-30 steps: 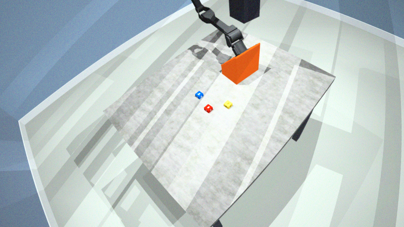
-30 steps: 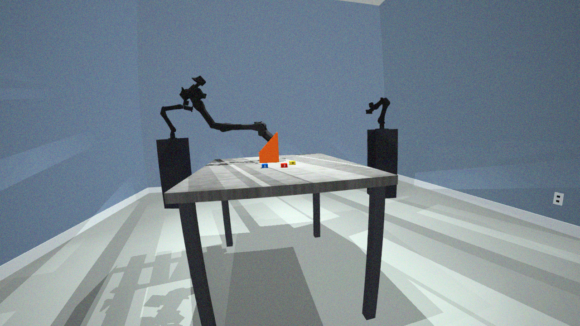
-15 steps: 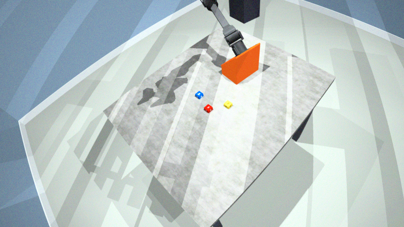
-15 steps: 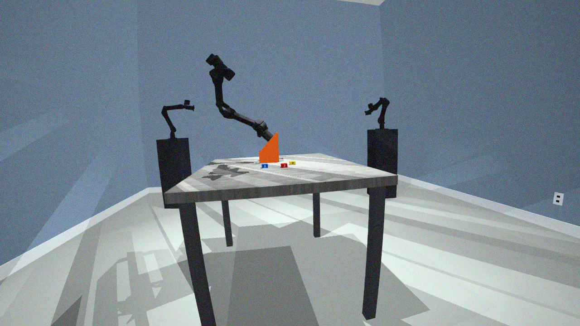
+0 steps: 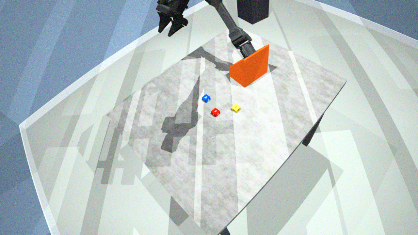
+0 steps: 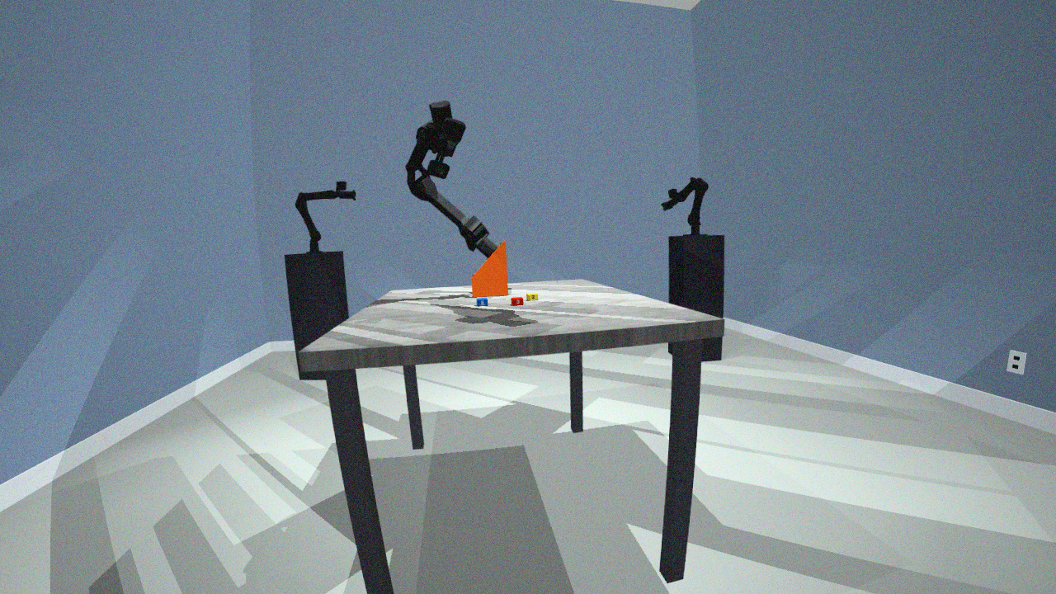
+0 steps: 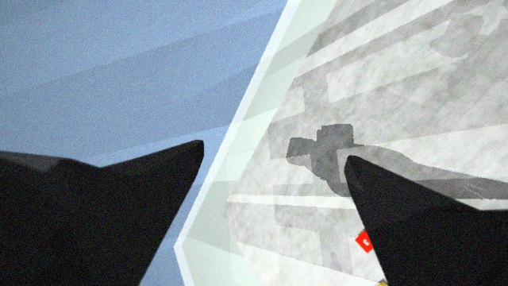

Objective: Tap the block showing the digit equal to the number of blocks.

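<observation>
Now: the red block 7 cm behind my gripper tip, 18 cm to the left of it and 41 cm below it. Also, from my gripper tip: yellow block: 16 cm behind, 23 cm to the left, 41 cm below; then blue block: 9 cm behind, 8 cm to the left, 41 cm below.
</observation>
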